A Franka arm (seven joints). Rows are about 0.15 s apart.
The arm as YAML. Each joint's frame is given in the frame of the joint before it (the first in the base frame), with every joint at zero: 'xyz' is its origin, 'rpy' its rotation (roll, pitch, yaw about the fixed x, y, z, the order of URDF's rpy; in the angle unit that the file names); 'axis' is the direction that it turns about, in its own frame. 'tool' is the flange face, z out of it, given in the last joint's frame.
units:
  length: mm
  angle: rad
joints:
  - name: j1
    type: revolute
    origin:
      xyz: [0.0, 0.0, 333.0]
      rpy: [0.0, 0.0, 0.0]
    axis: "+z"
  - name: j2
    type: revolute
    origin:
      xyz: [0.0, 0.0, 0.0]
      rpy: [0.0, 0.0, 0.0]
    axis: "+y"
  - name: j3
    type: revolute
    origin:
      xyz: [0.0, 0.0, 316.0]
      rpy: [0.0, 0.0, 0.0]
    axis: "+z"
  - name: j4
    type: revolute
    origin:
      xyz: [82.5, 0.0, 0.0]
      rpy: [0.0, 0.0, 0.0]
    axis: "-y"
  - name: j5
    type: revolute
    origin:
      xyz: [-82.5, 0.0, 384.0]
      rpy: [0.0, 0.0, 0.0]
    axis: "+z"
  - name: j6
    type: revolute
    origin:
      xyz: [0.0, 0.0, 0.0]
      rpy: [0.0, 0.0, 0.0]
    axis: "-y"
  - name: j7
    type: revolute
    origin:
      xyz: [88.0, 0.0, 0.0]
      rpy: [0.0, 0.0, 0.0]
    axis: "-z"
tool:
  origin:
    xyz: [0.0, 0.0, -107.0]
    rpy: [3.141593, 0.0, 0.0]
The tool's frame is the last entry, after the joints.
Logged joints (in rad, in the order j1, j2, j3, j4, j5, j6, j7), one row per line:
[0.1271, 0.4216, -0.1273, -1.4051, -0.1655, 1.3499, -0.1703]
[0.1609, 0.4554, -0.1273, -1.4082, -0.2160, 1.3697, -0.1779]
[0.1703, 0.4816, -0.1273, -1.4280, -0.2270, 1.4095, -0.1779]
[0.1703, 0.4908, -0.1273, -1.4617, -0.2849, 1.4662, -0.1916]
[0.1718, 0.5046, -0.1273, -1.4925, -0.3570, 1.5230, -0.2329]
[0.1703, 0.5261, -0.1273, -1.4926, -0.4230, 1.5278, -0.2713]
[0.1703, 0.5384, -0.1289, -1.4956, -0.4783, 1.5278, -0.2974]
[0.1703, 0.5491, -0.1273, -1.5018, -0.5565, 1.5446, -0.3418]
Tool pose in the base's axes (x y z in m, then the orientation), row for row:
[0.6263, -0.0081, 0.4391, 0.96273, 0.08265, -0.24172, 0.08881]
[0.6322, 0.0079, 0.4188, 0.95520, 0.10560, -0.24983, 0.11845]
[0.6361, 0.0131, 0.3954, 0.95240, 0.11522, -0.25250, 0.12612]
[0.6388, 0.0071, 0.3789, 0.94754, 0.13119, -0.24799, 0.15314]
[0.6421, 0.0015, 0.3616, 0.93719, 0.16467, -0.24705, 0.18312]
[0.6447, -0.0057, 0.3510, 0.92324, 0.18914, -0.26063, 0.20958]
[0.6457, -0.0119, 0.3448, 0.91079, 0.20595, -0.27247, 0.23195]
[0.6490, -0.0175, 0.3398, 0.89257, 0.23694, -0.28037, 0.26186]
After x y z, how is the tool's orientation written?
As a quaternion, x y z w.
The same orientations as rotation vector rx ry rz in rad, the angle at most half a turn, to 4 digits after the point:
[2.8646, 0.2459, -0.7192]
[2.7937, 0.3089, -0.7307]
[2.7733, 0.3355, -0.7353]
[2.7175, 0.3762, -0.7112]
[2.6438, 0.4645, -0.6969]
[2.5676, 0.5260, -0.7248]
[2.5032, 0.5660, -0.7489]
[2.4154, 0.6412, -0.7587]

